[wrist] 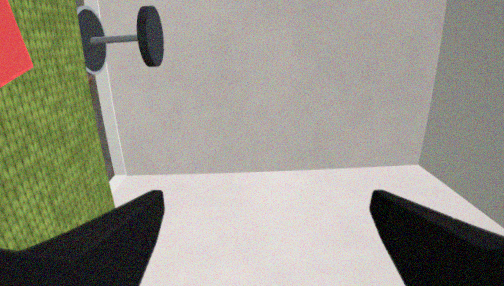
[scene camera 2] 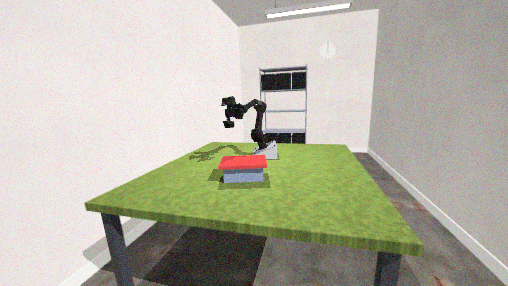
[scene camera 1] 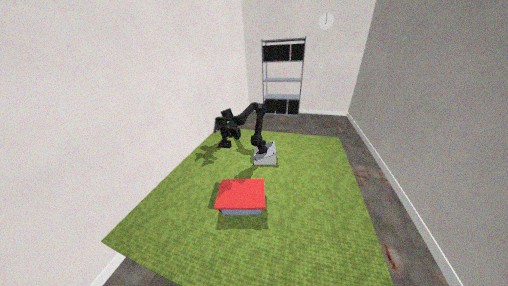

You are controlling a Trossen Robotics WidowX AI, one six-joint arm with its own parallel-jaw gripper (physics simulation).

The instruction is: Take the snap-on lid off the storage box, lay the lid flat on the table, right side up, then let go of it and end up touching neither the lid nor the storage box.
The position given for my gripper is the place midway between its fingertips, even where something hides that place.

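Note:
My gripper (wrist: pixel 269 201) is there for me to see, and I can see a red lid (scene camera 1: pixel 234 194) too.

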